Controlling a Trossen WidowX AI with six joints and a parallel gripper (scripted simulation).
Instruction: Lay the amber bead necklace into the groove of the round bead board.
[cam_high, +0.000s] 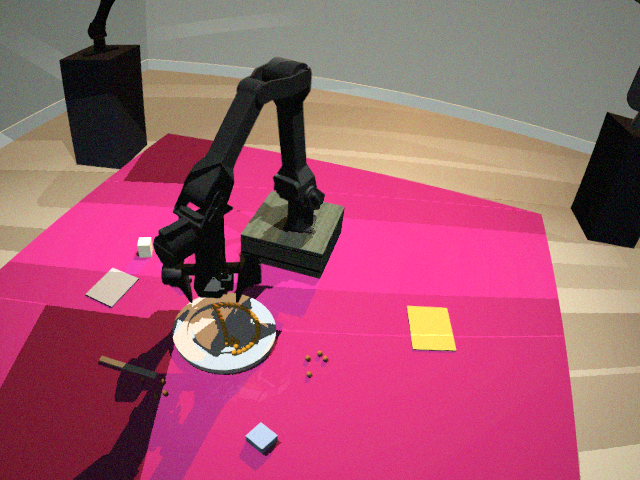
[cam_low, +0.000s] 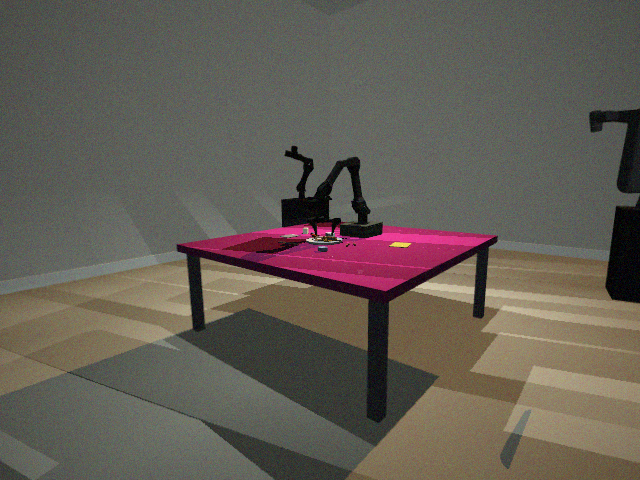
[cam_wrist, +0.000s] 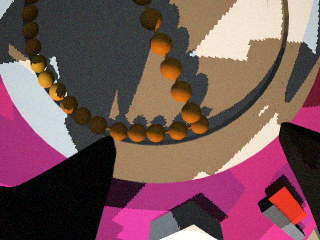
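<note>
My gripper tip is now 6 cm short of the round bead board, 4 cm to the right of it and 1 cm above it. The rest, counted from my gripper tip: white block 10 cm behind, 2 cm to the right, 1 cm below; red-handled tool 11 cm to the right, 8 cm behind, 2 cm below; white strip 19 cm ahead, 11 cm to the right, 2 cm below.
</note>
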